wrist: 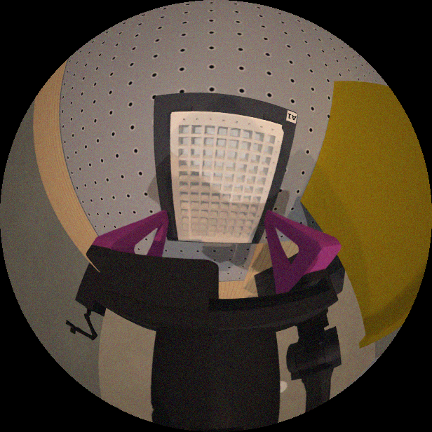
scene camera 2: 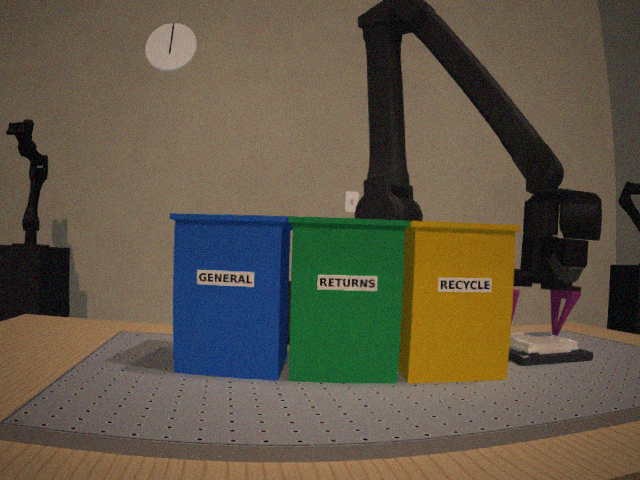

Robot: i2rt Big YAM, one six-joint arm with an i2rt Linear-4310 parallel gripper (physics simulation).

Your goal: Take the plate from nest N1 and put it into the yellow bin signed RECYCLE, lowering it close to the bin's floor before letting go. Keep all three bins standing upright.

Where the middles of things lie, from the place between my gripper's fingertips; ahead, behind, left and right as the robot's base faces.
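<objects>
The dark nest (scene camera 2: 515,356) is 2 cm ahead of my hand and 2 cm below it. There's a yellow recycle bin (scene camera 2: 458,278) too, and that one's 16 cm to the right of my hand, 11 cm ahead of it and 6 cm above it. As for the green returns bin (scene camera 2: 347,274), it's 29 cm to the right of my hand, also 11 cm ahead of it and 6 cm above it. And the white plate (scene camera 2: 531,342) sits 1 cm below my hand and 2 cm ahead of it.
</objects>
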